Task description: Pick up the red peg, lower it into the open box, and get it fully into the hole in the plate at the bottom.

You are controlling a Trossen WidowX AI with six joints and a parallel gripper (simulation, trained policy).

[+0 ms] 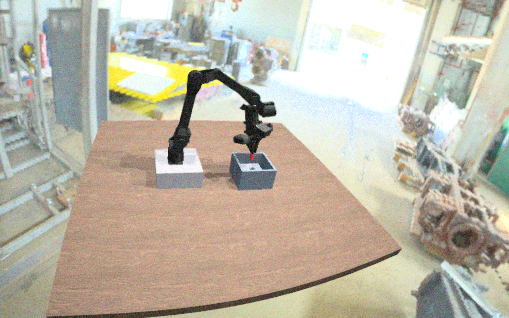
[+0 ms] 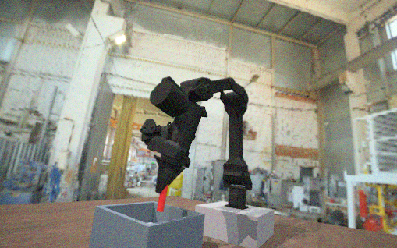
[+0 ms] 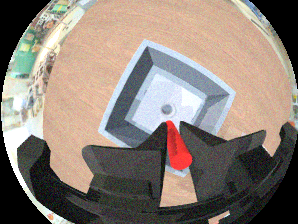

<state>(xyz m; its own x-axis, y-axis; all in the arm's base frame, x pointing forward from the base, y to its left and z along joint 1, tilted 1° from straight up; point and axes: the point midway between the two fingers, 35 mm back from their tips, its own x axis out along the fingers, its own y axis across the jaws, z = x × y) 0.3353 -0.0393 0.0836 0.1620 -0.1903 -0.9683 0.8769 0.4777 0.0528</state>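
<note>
Right now my gripper tip is 1 cm past the red peg and 1 cm to the right of it. Also, from my gripper tip: grey box 1 cm ahead, 1 cm to the right, 11 cm below.
</note>
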